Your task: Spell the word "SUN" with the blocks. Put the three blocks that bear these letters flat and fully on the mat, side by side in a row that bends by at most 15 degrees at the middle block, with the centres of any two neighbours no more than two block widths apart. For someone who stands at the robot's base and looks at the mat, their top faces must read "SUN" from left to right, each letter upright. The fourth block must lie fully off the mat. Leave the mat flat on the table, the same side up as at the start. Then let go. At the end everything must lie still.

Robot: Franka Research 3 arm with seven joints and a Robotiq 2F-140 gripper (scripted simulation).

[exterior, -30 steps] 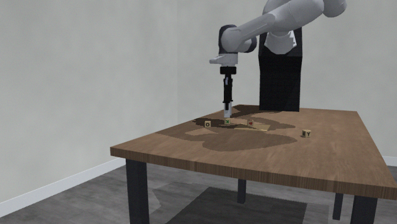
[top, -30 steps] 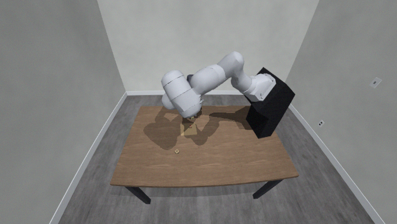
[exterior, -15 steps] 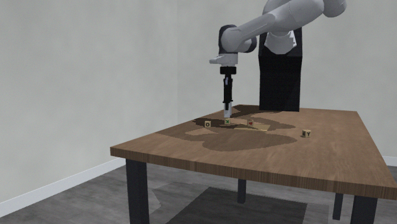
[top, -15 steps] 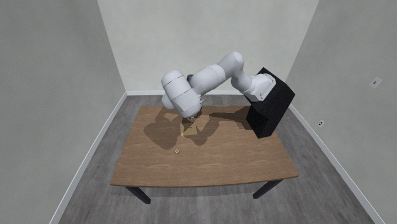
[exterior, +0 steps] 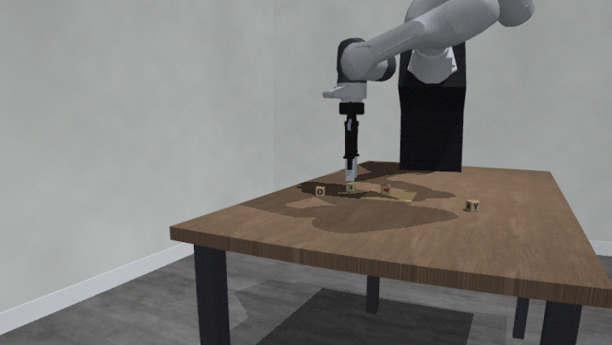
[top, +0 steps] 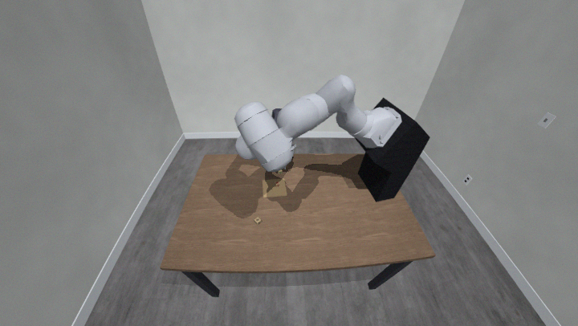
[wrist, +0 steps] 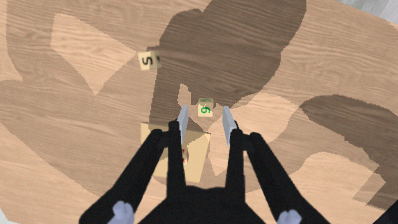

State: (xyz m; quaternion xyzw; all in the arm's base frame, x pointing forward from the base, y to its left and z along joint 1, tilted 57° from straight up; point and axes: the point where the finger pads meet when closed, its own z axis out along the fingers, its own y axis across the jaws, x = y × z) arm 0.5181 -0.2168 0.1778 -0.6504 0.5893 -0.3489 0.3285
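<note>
Now: hand 5 cm above the U block. Round my hand: S block (10 cm ahead, 7 cm to the right, 5 cm below); then tan mat (13 cm to the left, 6 cm below, 5 cm ahead).
</note>
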